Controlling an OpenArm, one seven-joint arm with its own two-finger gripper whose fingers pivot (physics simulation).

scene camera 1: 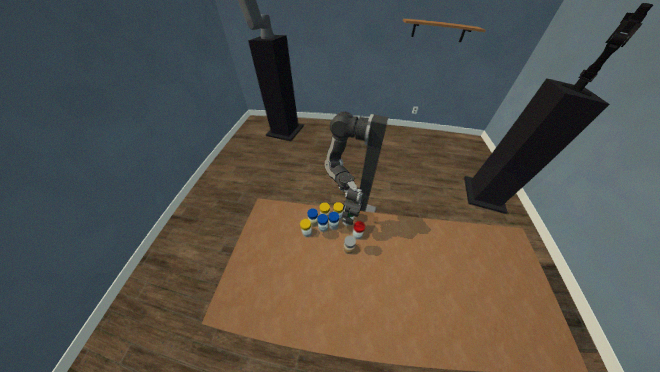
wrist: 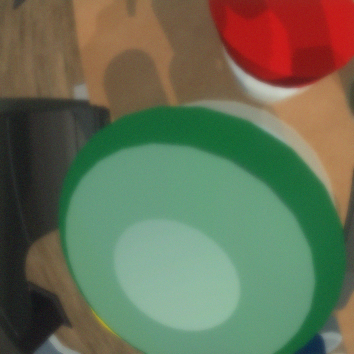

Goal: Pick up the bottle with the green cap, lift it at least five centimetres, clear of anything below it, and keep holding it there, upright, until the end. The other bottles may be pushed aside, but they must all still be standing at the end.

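My gripper is shut on the bottle with the green cap, whose cap fills much of the wrist view between the fingers. The bottle looks roughly upright; its base and its height above the surface are hard to tell. A red-capped bottle stands close beside it. Three blue-capped bottles and three yellow-capped bottles stand to the left in the scene view. A grey-capped bottle stands in front. A blue cap edge and a yellow sliver show at the bottom of the wrist view.
The bottles stand near the back edge of the orange-brown surface. My arm's dark post rises behind them. Two black pedestals with other arms stand farther off, and a wooden shelf is on the back wall.
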